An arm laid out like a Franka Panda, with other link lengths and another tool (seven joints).
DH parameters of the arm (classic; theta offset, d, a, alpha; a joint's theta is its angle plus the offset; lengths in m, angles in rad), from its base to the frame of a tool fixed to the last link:
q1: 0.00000 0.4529 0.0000 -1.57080
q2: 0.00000 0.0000 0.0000 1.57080
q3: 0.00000 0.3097 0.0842 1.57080
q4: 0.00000 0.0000 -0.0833 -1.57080
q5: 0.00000 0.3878 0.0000 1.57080
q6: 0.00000 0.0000 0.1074 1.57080
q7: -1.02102 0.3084 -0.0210 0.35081
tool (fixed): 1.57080 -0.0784 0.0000 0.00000
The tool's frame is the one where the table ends.
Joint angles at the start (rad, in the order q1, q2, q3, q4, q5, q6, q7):
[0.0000, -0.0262, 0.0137, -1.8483, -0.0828, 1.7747, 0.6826]
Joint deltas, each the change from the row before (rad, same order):
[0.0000, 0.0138, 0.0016, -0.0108, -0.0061, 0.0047, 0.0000]
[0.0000, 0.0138, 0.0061, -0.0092, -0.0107, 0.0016, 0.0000]
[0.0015, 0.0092, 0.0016, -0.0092, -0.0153, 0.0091, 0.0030]
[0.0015, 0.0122, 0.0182, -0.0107, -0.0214, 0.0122, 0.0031]
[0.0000, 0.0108, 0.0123, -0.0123, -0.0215, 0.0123, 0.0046]
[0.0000, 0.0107, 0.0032, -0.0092, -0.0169, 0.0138, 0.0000]
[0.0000, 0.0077, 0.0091, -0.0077, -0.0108, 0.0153, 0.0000]
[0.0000, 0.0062, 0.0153, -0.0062, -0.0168, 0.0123, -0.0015]
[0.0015, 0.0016, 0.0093, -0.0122, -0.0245, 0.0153, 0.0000]
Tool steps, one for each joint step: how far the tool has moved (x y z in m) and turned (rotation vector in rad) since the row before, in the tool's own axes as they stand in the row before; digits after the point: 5 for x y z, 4 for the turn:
[0.00355, -0.00007, 0.01171, -0.0208, -0.0014, 0.0024]
[0.00186, -0.00052, 0.01135, -0.0252, 0.0028, -0.0019]
[0.00348, -0.00076, 0.00726, -0.0142, 0.0109, -0.0004]
[-0.00313, -0.00516, 0.01047, -0.0221, 0.0177, -0.0175]
[0.00005, -0.00298, 0.00966, -0.0196, 0.0167, -0.0098]
[0.00351, -0.00210, 0.00745, -0.0129, 0.0127, -0.0065]
[-0.00100, -0.00436, 0.00597, -0.0064, 0.0100, -0.0130]
[-0.00346, -0.00524, 0.00458, -0.0103, 0.0163, -0.0212]
[-0.00059, -0.00272, 0.00372, -0.0106, 0.0234, -0.0179]

